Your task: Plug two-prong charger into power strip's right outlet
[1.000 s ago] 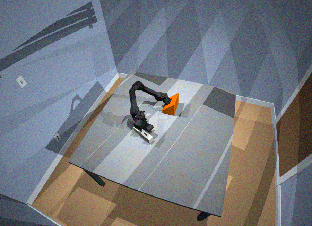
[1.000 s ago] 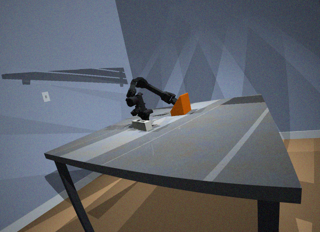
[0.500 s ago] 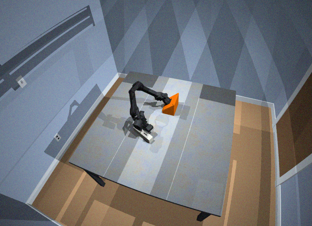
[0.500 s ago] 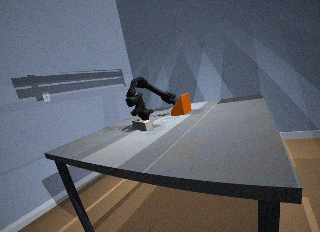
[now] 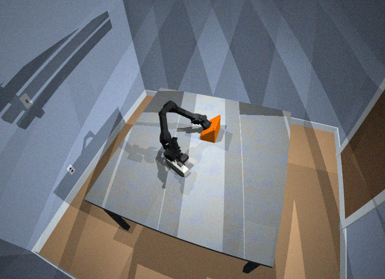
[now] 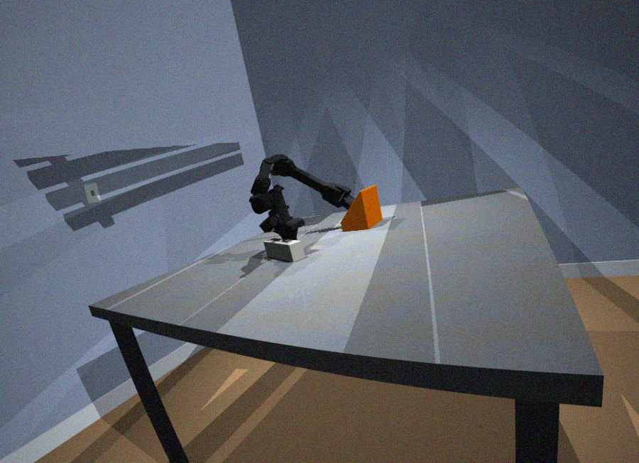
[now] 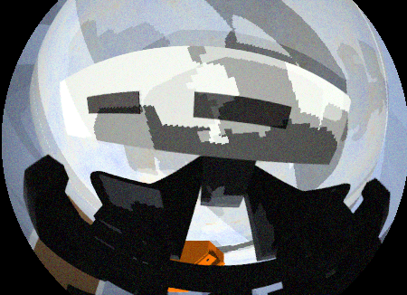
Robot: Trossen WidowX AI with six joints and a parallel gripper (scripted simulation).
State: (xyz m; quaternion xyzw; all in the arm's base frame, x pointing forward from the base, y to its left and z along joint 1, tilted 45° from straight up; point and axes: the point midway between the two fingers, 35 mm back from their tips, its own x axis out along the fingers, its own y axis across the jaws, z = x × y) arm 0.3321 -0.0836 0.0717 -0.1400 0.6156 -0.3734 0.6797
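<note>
Now: the black two-prong charger 20 mm ahead of my gripper tip, 10 mm to the right of it and 10 mm above it.
</note>
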